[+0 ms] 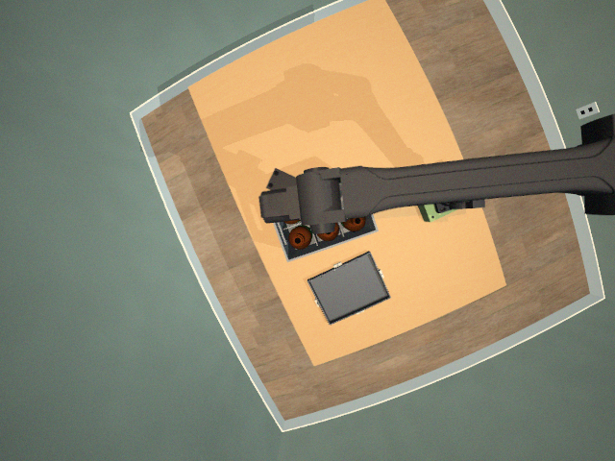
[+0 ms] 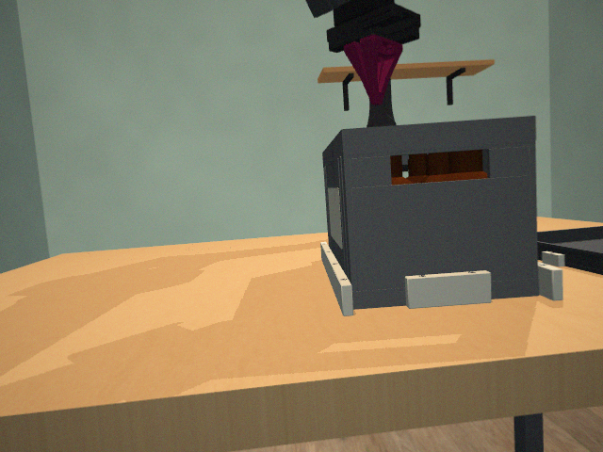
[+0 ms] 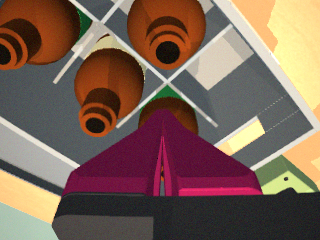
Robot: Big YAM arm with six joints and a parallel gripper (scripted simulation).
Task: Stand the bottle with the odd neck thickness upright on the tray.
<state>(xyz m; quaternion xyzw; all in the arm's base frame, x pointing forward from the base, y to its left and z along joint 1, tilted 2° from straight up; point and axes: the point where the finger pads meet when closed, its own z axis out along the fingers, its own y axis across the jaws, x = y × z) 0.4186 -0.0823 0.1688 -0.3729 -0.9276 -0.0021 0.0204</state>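
Now: the dark grey crate 150 mm below my hand, 30 mm to the left of it and 10 mm ahead of it. The rest, counted from my hand: grey tray 310 mm to the left, 220 mm below, 10 mm behind.
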